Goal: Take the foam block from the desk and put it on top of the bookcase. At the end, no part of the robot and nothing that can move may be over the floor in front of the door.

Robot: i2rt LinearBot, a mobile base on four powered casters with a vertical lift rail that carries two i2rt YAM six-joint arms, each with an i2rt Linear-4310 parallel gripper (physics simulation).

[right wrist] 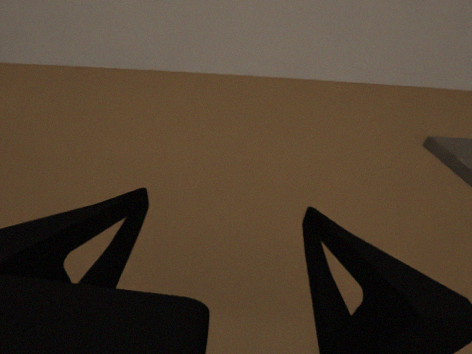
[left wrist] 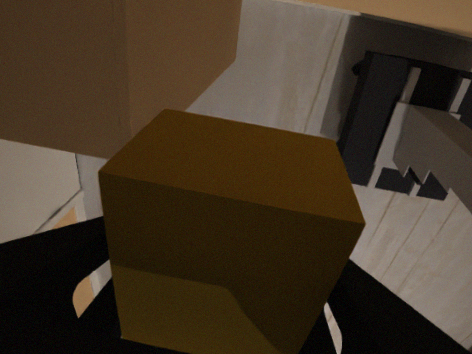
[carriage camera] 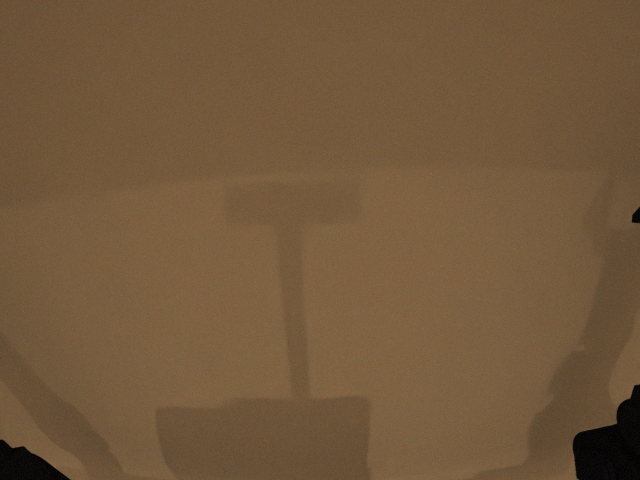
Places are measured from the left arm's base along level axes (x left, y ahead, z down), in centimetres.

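Pixels of known places: left gripper, fingertip midpoint: [left wrist: 232, 220]; right gripper, fingertip midpoint: [right wrist: 226, 205].
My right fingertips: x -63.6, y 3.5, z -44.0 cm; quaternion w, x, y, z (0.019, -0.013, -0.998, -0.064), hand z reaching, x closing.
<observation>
Ahead of a thing's pixels: the offset from my right fingertips to its middle. "spot": to the spot under its first point. Level surfaces: height alone.
The yellow-brown foam block @[dx +91.1, dy -3.2, dz +50.9 cm] [left wrist: 225, 200] fills the middle of the left wrist view. My left gripper [left wrist: 232, 220] is shut on it, one black finger on each side. The brown bookcase [left wrist: 175, 60] shows in part at the upper left of that view, beyond the block; two of its faces show, and the gap between block and bookcase is hard to judge. A pale panel [left wrist: 35, 185], which looks like the door, shows at the left edge below it. My right gripper [right wrist: 226, 205] is open and empty, with the tan wall behind it. The desk does not show.
The tan wall [carriage camera: 439, 284] [right wrist: 225, 135] carries shadows of the robot in the carriage view. Black arm parts [carriage camera: 604, 449] reach into its lower corners. The dark robot base [left wrist: 372, 115] stands on the pale floor @[dz +189.7 cm] [left wrist: 280, 75]. A grey frame corner @[spot: dx -29.3, dy +4.3, dz -16.5 cm] [right wrist: 450, 152] shows at the right.
</observation>
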